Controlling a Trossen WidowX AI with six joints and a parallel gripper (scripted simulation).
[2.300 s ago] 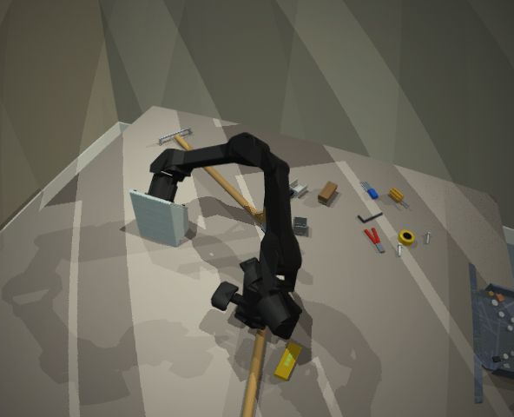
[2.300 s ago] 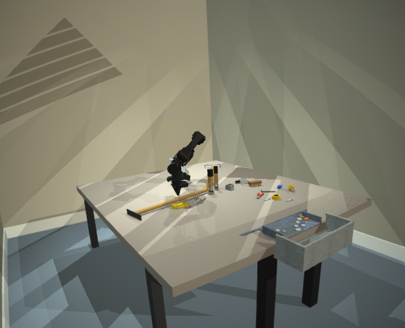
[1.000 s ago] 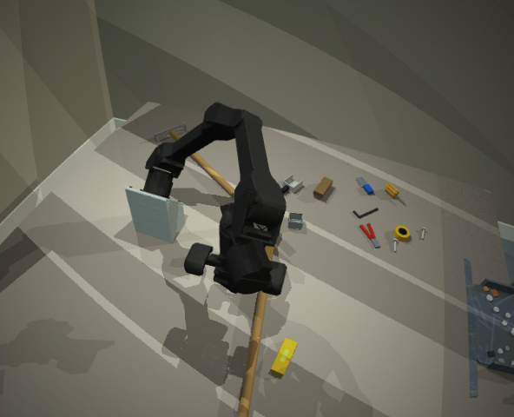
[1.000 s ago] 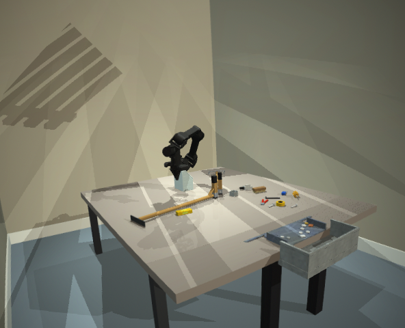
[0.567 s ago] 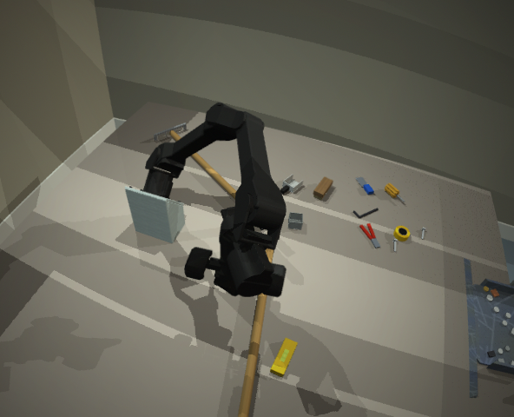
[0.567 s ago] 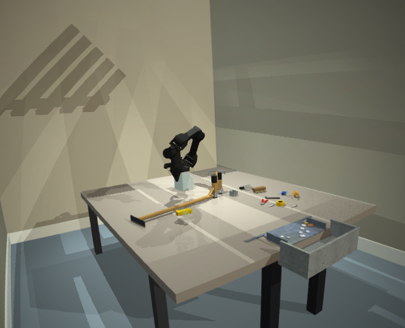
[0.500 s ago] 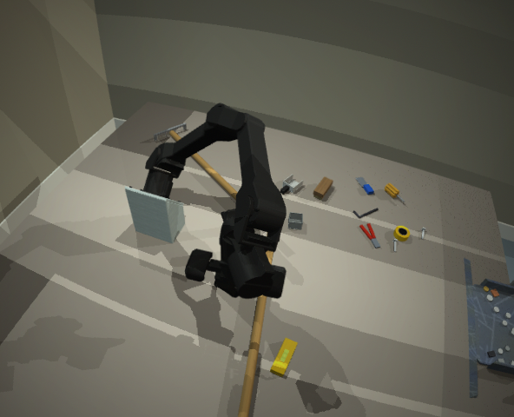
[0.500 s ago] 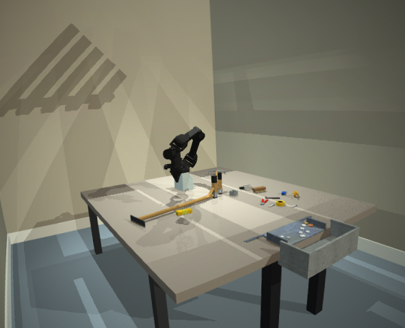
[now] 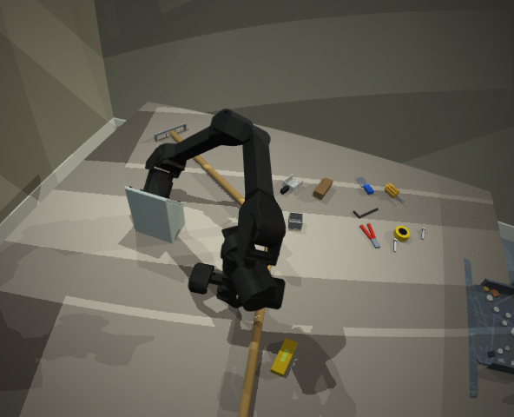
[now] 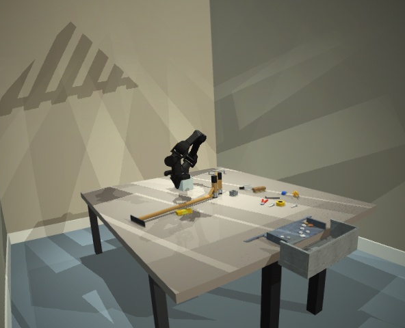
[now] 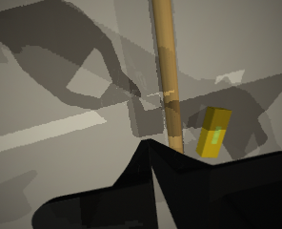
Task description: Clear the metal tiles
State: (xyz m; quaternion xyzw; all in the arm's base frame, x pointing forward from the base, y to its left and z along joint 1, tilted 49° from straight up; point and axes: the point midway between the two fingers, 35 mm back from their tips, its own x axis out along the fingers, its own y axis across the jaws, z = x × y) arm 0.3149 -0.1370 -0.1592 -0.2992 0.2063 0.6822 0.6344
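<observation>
The long scraper lies 60 mm ahead of my gripper tip, 40 mm below it and 20 mm to the right of it. From my gripper tip the other things lie so: small grey box 380 mm to the left, 100 mm below, 50 mm ahead; yellow spirit level 140 mm ahead, 90 mm below, 40 mm to the right; rake 490 mm to the left, 280 mm behind, 40 mm below.
</observation>
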